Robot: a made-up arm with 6 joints.
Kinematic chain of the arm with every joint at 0, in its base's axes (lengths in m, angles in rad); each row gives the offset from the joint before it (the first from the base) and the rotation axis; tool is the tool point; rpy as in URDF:
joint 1: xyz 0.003 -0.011 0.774 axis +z
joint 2: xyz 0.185 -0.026 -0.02 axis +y
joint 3: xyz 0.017 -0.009 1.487 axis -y
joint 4: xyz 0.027 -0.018 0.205 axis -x
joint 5: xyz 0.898 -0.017 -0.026 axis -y
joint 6: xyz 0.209 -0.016 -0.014 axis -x
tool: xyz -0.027 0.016 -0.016 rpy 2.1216 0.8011 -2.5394
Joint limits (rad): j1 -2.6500..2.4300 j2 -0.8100..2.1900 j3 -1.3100..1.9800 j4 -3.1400..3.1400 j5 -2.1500..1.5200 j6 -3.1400..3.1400
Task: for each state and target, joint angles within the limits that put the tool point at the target. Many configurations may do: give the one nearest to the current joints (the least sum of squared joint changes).
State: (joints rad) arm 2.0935 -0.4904 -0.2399 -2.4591 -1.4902 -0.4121
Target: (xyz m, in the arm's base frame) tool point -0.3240 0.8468 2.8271
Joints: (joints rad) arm 1.8610 -0.0736 0.1672 -2.5818 -1.3710 -0.4288
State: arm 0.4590 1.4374 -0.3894 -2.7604 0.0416 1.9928
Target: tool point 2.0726 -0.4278 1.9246
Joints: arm -0.2064 0.5546 0.2657 -2.8127 -0.0416 1.9790
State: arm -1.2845 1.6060 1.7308 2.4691 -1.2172 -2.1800
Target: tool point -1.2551 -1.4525 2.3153
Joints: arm -2.2023 1.1455 1.9800 2.4359 -1.4491 -2.1728
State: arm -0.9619 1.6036 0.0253 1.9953 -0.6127 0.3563
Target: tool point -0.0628 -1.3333 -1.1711
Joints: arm -1.4796 2.1554 0.2181 2.0055 -0.6020 0.3601
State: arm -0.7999 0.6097 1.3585 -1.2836 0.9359 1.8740
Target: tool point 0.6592 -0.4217 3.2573
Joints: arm -0.3602 0.2515 1.4817 -1.2787 0.8090 1.8564
